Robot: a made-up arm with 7 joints. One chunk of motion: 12 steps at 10 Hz.
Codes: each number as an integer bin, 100 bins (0 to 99) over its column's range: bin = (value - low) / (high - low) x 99, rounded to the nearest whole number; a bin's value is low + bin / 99 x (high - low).
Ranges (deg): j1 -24..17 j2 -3..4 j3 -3..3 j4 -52..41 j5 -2..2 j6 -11..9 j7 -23..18
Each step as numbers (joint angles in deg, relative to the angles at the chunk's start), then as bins.
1 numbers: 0.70 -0.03 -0.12 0.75 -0.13 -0.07 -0.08
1 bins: 60 42 48 56 46 54 55
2 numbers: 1.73 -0.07 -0.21 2.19 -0.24 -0.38 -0.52
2 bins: 62 41 46 58 44 53 54
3 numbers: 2.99 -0.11 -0.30 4.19 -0.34 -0.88 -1.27
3 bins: 65 41 45 60 41 50 52
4 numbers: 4.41 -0.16 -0.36 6.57 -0.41 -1.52 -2.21
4 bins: 69 40 44 62 39 47 50
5 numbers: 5.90 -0.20 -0.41 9.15 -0.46 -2.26 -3.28
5 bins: 72 40 43 65 38 43 48
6 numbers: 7.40 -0.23 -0.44 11.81 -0.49 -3.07 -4.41
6 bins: 76 39 42 68 37 39 45
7 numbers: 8.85 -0.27 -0.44 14.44 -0.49 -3.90 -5.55
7 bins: 79 39 42 71 37 35 42
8 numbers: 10.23 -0.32 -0.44 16.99 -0.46 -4.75 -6.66
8 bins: 83 38 42 73 38 31 39
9 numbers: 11.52 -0.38 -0.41 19.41 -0.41 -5.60 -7.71
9 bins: 86 37 43 76 39 27 37
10 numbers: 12.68 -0.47 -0.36 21.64 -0.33 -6.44 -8.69
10 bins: 89 36 44 78 41 23 35
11 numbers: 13.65 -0.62 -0.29 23.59 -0.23 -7.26 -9.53
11 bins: 91 34 45 80 44 19 33
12 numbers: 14.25 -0.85 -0.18 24.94 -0.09 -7.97 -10.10
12 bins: 92 30 47 82 47 15 31
